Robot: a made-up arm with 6 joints.
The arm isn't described. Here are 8 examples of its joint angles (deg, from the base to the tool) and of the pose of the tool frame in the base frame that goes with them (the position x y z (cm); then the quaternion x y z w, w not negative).
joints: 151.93 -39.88 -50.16 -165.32 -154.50 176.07
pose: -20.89 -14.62 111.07 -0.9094 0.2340 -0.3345 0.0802
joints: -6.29 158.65 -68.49 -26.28 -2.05 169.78
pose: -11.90 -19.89 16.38 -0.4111 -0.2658 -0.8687 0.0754
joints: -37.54 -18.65 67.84 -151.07 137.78 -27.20
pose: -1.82 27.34 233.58 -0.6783 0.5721 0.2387 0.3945
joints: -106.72 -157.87 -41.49 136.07 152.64 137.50
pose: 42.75 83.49 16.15 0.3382 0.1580 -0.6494 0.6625
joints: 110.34 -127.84 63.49 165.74 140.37 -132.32
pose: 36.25 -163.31 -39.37 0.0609 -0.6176 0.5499 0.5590
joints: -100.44 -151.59 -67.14 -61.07 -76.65 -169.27
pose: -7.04 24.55 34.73 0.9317 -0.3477 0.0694 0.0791
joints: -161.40 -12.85 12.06 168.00 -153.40 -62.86
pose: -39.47 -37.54 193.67 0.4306 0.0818 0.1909 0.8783
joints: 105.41 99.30 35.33 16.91 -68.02 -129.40
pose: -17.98 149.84 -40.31 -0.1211 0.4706 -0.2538 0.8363
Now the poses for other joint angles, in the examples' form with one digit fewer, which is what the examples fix.
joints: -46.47 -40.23 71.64 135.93 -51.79 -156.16
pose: -67.6 95.7 202.5 -0.102 -0.975 -0.083 0.178
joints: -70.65 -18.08 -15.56 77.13 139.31 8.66
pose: 11.2 -47.6 178.1 -0.654 -0.493 0.289 0.496
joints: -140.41 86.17 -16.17 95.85 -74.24 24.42
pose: -85.4 -73.7 -30.2 0.340 0.875 0.233 0.254
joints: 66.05 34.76 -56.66 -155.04 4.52 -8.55
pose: 0.7 54.0 54.7 0.505 0.441 -0.557 0.491
